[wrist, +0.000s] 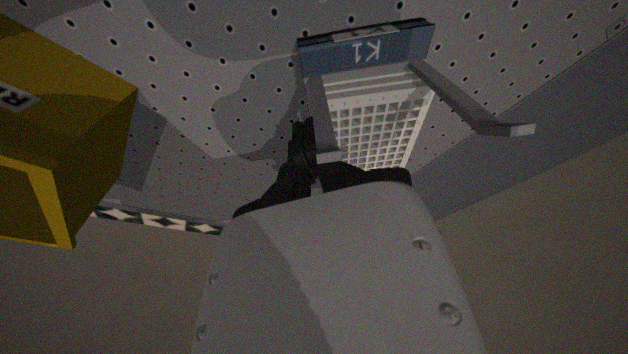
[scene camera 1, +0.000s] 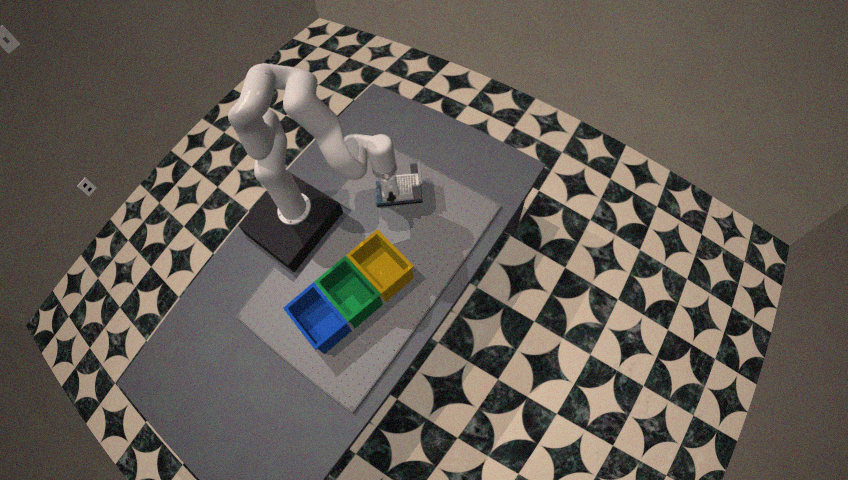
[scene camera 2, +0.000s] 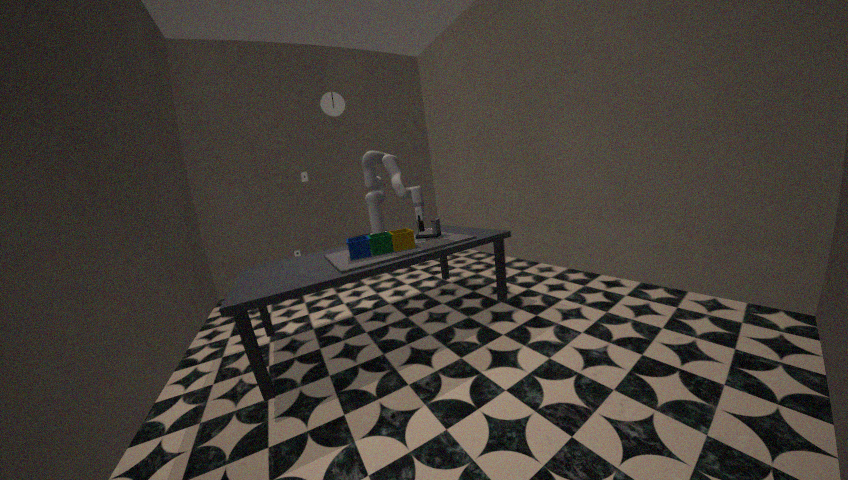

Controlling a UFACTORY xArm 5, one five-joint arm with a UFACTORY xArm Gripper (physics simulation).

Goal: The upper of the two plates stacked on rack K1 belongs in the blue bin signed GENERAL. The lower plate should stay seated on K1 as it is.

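Frame: origin at the arm's base, x ahead, y left, z up, level; metres.
Seen in the pictures: gripper, fingertip midpoint: (wrist: 309, 133) (scene camera 1: 391, 198) (scene camera 2: 422, 231); arm's base, origin of the base link: (scene camera 1: 294, 209).
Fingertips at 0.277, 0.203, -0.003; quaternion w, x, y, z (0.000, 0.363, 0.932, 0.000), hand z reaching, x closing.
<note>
Pixels of each thing's top centre, then the offset from my fingertips to it, as dx, dy, dz. "*": a spot on its surface instead. Level surfaces: height alone.
- Rack K1, middle of its top: (wrist: 391, 220) (scene camera 1: 396, 173) (scene camera 2: 427, 219) -0.007, +0.056, +0.072
- white gridded plate, middle of its top: (wrist: 367, 156) (scene camera 1: 400, 184) -0.002, +0.061, +0.004
- blue bin, surface spot: (scene camera 1: 326, 343) (scene camera 2: 354, 248) * +0.110, -0.520, +0.014
- green bin, middle of its top: (scene camera 1: 346, 287) (scene camera 2: 379, 235) +0.077, -0.347, +0.051
- board, its level: dz -0.048
Rack K1 (scene camera 1: 399, 204) (scene camera 2: 428, 236) (wrist: 419, 44) stands on the perforated board, with a blue label face and grey uprights. A white gridded plate (scene camera 1: 409, 183) (wrist: 375, 122) lies level between the uprights. Layered pale edges show at its label end, but I cannot clearly separate the upper plate from the lower one. My gripper (scene camera 1: 390, 196) (scene camera 2: 420, 221) (wrist: 309, 133) is shut and empty, fingers pointing down beside the rack, next to the left upright in the wrist view. The blue bin (scene camera 1: 326, 343) (scene camera 2: 358, 247) stands at the far end of the bin row; its sign is not readable.
The green bin (scene camera 1: 367, 312) (scene camera 2: 381, 243) stands between the blue bin and the yellow bin (scene camera 1: 397, 284) (scene camera 2: 404, 240) (wrist: 85, 87). The yellow bin is nearest the rack. The arm's dark base (scene camera 1: 261, 231) sits on the table beside the board (scene camera 1: 354, 398). The rack's uprights rise above the plate.
</note>
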